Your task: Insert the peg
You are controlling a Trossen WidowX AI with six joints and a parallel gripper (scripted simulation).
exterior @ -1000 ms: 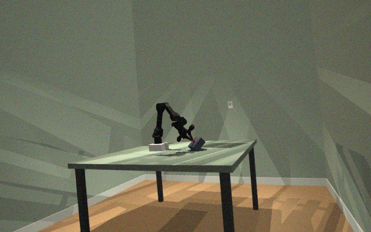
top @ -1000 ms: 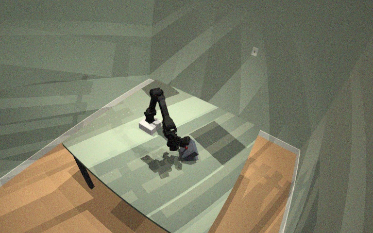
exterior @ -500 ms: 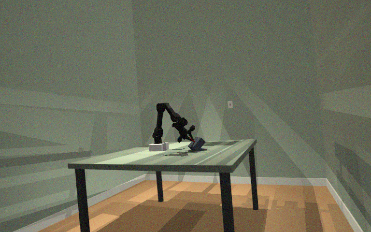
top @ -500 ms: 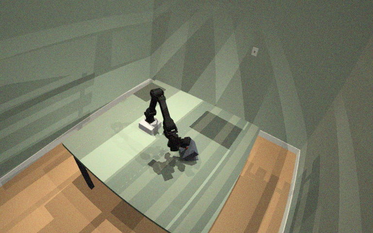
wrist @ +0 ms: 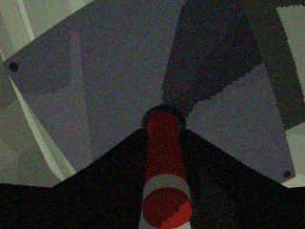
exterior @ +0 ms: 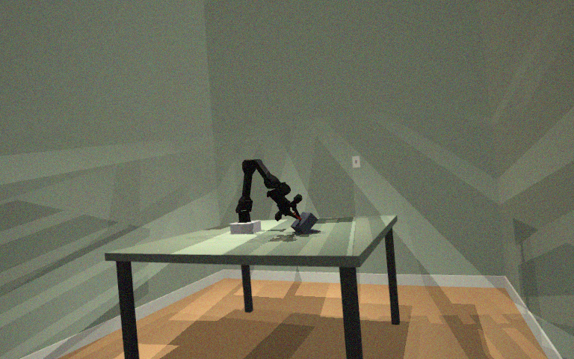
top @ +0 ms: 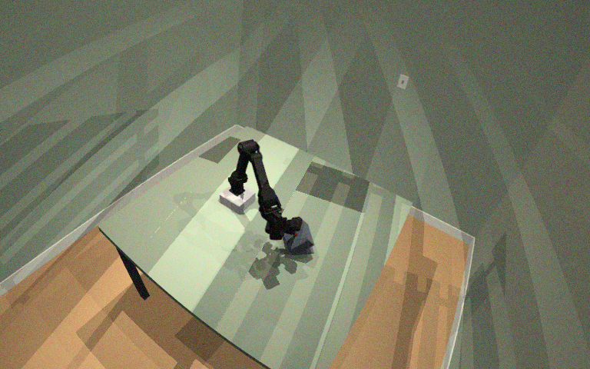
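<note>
Right now my gripper tip is 1 cm to the left of the red peg, 1 cm below it and 1 cm past it. The rest, counted from my gripper tip: grey sloped panel (3 cm below, 2 cm to the left, 2 cm ahead).
</note>
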